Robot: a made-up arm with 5 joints. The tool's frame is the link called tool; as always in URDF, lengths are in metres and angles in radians. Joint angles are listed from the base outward. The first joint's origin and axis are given. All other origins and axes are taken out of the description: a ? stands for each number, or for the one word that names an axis. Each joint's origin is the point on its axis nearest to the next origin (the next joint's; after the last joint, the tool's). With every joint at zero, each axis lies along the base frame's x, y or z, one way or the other. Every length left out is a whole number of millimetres.
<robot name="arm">
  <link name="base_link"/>
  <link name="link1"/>
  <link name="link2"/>
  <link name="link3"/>
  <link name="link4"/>
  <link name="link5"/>
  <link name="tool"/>
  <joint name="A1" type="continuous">
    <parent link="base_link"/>
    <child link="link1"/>
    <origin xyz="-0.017 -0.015 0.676"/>
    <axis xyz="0 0 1"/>
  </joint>
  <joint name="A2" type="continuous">
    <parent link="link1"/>
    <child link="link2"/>
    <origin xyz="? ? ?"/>
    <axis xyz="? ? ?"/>
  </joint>
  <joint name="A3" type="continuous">
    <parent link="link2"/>
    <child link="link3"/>
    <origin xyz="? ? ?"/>
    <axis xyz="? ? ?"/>
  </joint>
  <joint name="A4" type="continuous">
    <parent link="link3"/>
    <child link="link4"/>
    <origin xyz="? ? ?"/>
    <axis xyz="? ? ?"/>
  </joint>
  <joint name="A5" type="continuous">
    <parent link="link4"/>
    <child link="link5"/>
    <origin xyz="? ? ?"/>
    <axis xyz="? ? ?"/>
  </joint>
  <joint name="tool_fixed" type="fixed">
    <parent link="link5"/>
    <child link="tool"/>
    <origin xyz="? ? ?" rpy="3.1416 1.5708 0"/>
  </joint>
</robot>
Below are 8 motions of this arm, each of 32 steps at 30 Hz.
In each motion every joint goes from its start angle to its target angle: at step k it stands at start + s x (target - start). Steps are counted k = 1, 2, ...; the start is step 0. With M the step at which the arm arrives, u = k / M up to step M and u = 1 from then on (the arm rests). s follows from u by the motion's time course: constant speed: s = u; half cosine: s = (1 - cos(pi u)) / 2; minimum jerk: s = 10 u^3 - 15 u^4 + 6 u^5.
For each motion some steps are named. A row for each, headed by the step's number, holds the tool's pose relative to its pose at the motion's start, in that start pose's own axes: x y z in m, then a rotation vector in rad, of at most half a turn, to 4 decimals.
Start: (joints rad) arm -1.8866 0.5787 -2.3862 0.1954 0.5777
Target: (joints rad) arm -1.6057 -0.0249 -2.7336 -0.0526 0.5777
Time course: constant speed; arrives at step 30
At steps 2, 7, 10, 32:
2: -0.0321 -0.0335 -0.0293 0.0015 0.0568 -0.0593
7: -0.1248 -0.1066 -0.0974 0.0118 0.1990 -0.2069
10: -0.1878 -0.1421 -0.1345 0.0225 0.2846 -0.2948
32: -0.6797 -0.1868 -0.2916 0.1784 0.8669 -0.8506

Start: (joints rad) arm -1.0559 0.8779 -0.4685 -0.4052 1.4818
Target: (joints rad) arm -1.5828 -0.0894 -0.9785 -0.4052 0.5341
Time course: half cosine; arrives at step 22
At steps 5, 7, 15, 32:
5: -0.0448 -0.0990 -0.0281 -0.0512 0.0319 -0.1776
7: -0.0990 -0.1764 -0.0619 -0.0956 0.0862 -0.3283
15: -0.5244 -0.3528 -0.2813 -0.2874 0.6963 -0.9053
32: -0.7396 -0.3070 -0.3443 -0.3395 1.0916 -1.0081

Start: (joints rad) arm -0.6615 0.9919 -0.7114 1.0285 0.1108
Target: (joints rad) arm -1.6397 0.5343 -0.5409 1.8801 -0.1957
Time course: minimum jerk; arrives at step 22
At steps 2, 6, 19, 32:
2: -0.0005 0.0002 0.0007 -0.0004 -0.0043 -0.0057
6: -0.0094 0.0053 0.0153 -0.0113 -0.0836 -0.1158
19: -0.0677 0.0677 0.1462 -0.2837 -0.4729 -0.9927
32: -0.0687 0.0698 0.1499 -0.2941 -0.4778 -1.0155

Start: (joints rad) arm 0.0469 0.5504 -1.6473 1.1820 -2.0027
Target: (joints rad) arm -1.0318 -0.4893 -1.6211 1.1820 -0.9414
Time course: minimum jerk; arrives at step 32
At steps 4, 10, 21, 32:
4: -0.0113 -0.0039 0.0109 0.0343 -0.0055 0.0154
10: -0.1257 -0.0633 0.1144 0.3849 -0.0614 0.1721
21: -0.5006 -0.4688 0.2518 1.5910 -0.2990 0.7978
32: -0.6133 -0.6200 0.1798 1.9738 -0.4233 1.0957

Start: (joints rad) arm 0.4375 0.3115 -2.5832 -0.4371 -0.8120
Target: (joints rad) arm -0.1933 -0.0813 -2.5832 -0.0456 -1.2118
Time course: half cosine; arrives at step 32
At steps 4, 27, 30, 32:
4: 0.0016 0.0114 -0.0004 -0.0370 -0.0073 0.0069
27: -0.0093 0.2166 -0.1104 -0.9132 -0.2134 0.1385
30: -0.0117 0.2224 -0.1208 -0.9609 -0.2266 0.1439
32: -0.0122 0.2234 -0.1228 -0.9702 -0.2292 0.1449

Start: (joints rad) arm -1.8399 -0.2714 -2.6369 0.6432 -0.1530
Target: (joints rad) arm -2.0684 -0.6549 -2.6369 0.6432 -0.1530
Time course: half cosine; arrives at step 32
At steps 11, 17, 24, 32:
11: -0.0648 0.0039 -0.0500 -0.0410 0.0934 0.0593
17: -0.1394 -0.0042 -0.0973 -0.0901 0.1945 0.1186
24: -0.2225 -0.0264 -0.1387 -0.1482 0.3030 0.1763
32: -0.2632 -0.0419 -0.1549 -0.1781 0.3552 0.2019

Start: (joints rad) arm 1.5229 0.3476 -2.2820 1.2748 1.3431
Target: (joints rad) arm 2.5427 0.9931 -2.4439 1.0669 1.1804
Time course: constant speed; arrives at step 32
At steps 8, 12, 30, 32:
8: 0.0746 -0.0105 0.1942 -0.2474 -0.1616 0.0298
12: 0.0995 0.0028 0.2988 -0.3748 -0.2378 0.0430
30: 0.1079 0.2278 0.7485 -0.9756 -0.5403 0.0833
32: 0.0997 0.2685 0.7896 -1.0449 -0.5696 0.0855

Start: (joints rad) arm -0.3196 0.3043 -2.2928 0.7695 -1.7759
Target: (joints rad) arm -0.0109 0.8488 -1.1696 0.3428 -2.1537
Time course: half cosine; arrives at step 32
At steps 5, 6, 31, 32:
5: 0.0519 -0.0353 -0.0193 -0.0292 0.0322 -0.0679
6: 0.0729 -0.0516 -0.0282 -0.0420 0.0463 -0.0968
31: 0.2046 -0.9060 -0.3416 -0.5974 0.6511 -1.0778
32: 0.2033 -0.9082 -0.3418 -0.5990 0.6529 -1.0803

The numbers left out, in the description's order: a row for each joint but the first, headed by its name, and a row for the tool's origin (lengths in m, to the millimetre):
A2: xyz 0.008 0.003 0, axis 0 1 0
A3: xyz 0.036 0 0.141, axis 0 1 0
A4: xyz 0.122 0 -0.458, axis 0 1 0
A5: xyz 0.15 0 -0.155, axis 0 0 -1
tool: xyz -0.003 0.029 0

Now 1 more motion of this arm.
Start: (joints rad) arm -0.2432 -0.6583 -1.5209 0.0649 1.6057
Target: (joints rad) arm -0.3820 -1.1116 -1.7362 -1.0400 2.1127
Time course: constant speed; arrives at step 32
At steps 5, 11, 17, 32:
5: -0.0834 -0.0828 -0.0034 0.0650 -0.0038 -0.2776
11: -0.1994 -0.1562 -0.0018 0.1325 -0.0424 -0.6093
17: -0.3239 -0.1985 0.0053 0.1841 -0.1193 -0.9363
32: -0.6132 -0.1750 0.0363 0.2101 -0.4828 -1.7055

